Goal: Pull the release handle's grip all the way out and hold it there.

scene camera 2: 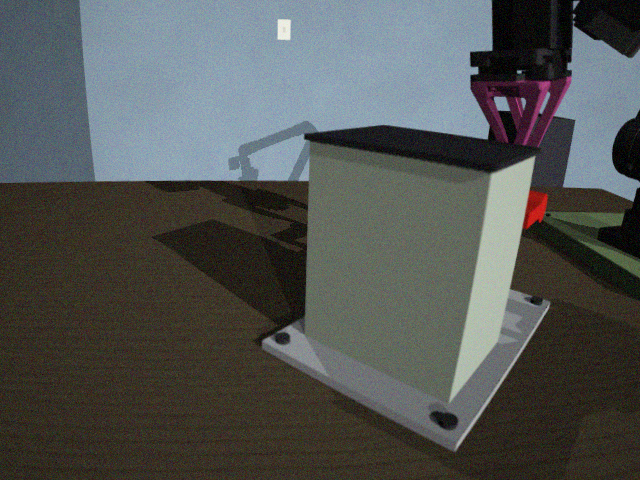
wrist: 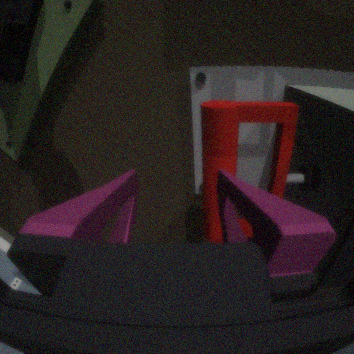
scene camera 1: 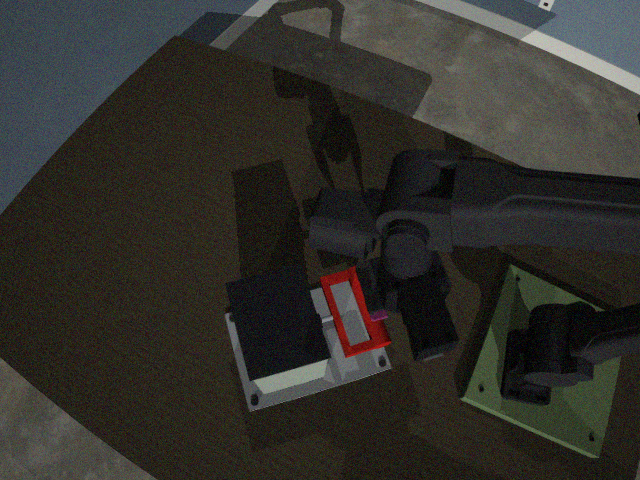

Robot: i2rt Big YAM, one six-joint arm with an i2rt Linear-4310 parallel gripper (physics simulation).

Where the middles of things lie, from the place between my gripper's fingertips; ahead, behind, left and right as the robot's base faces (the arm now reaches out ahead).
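Scene:
Red release handle grip (scene camera 1: 378, 334): 40 mm below my hand, 20 mm to the left of it, 80 mm ahead of it. Grey base plate (scene camera 2: 446, 424): 140 mm below my hand, 50 mm to the left of it, 120 mm ahead of it. Going by their middles, the red release handle grip is the nearest to my hand of the things named here.

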